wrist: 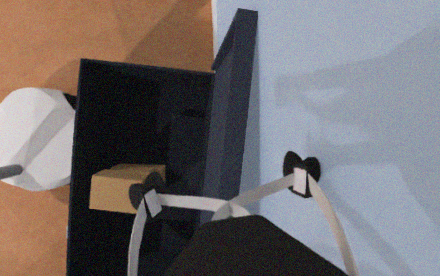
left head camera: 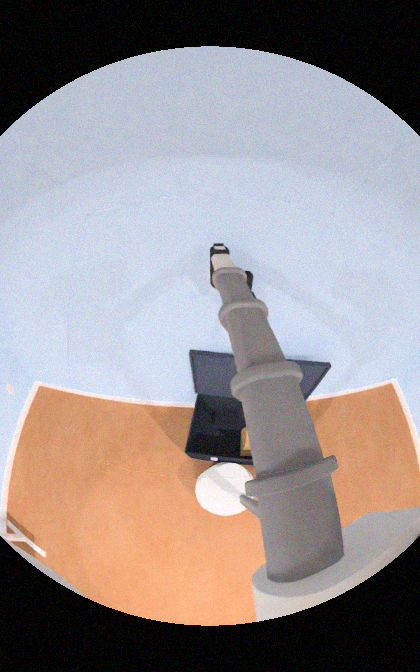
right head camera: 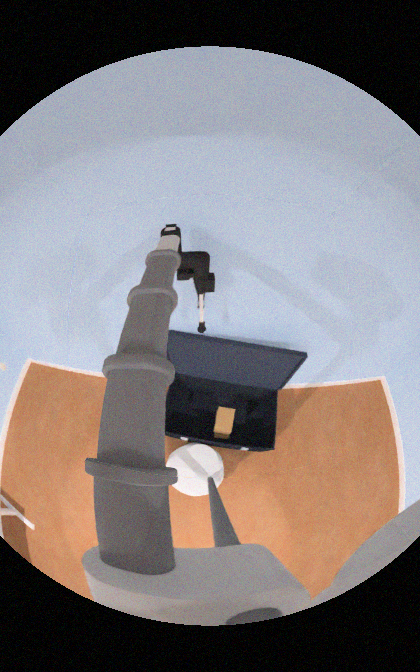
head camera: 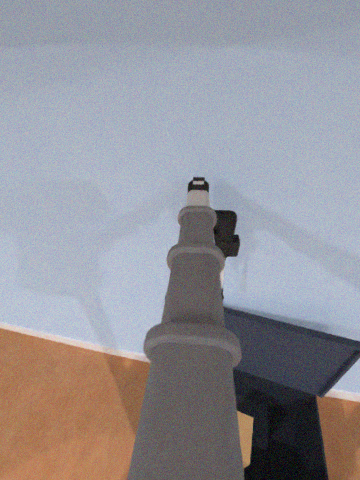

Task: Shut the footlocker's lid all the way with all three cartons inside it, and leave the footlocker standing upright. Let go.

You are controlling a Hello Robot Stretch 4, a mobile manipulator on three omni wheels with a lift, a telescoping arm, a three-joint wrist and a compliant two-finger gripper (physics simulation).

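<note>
The dark navy footlocker (head camera: 320, 435) (left head camera: 200, 456) (right head camera: 260, 446) (wrist: 76, 150) stands upright on the floor near the wall. Its lid (head camera: 295, 352) (left head camera: 212, 375) (right head camera: 230, 357) (wrist: 235, 100) is wide open, raised at the back. One tan carton (head camera: 245, 437) (left head camera: 245, 442) (right head camera: 225, 420) (wrist: 110, 192) is inside. I cannot make out the other two cartons in the dark interior. My gripper (right head camera: 201, 327) (wrist: 224, 177) is open, fingers apart, near the lid's upper edge. In the wrist view its fingertips appear on either side of the lid; the exact gap is unclear.
A white rounded object (left head camera: 222, 492) (right head camera: 192, 470) (wrist: 37, 135) is close in front of the footlocker. The pale blue wall (head camera: 100, 150) rises behind the lid. My extended arm (left head camera: 280, 430) (right head camera: 132, 430) passes over the footlocker. A white frame (left head camera: 26, 539) shows at lower left.
</note>
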